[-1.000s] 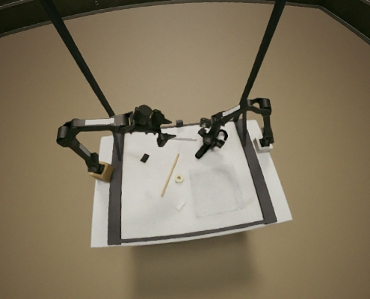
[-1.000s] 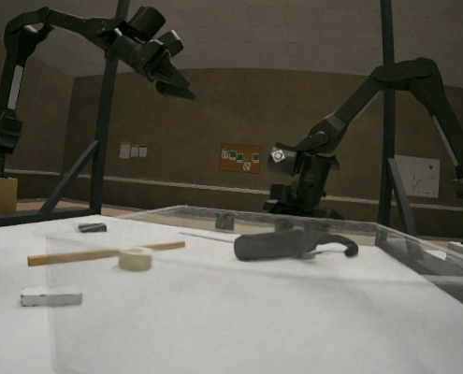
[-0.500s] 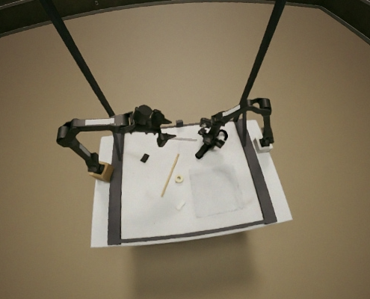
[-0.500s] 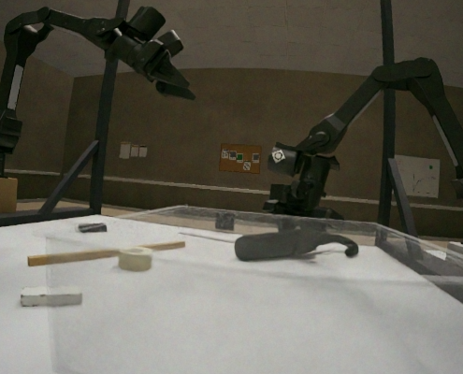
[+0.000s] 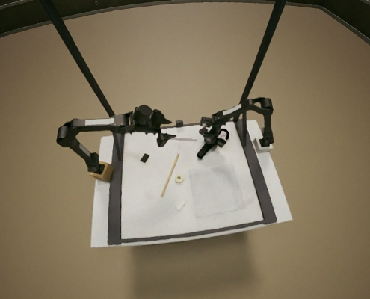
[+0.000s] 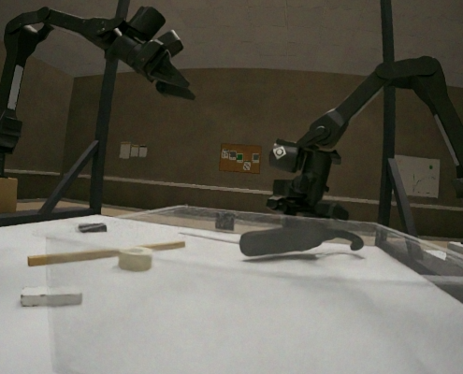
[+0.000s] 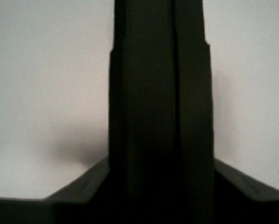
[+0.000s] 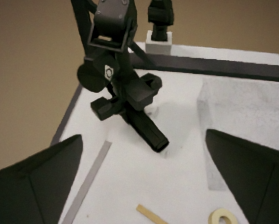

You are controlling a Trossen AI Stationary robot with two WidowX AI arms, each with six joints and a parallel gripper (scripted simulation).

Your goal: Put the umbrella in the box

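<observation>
My left gripper is now 32 cm short of the clear storage box and 5 cm to the left of it. From my left hand the other things lie so: grey strip: 9 cm behind, 17 cm to the right, 5 cm below; folded black umbrella: 1 cm ahead, 3 cm to the left, 2 cm below; wooden stick: 16 cm ahead, 30 cm to the right, 4 cm below.
</observation>
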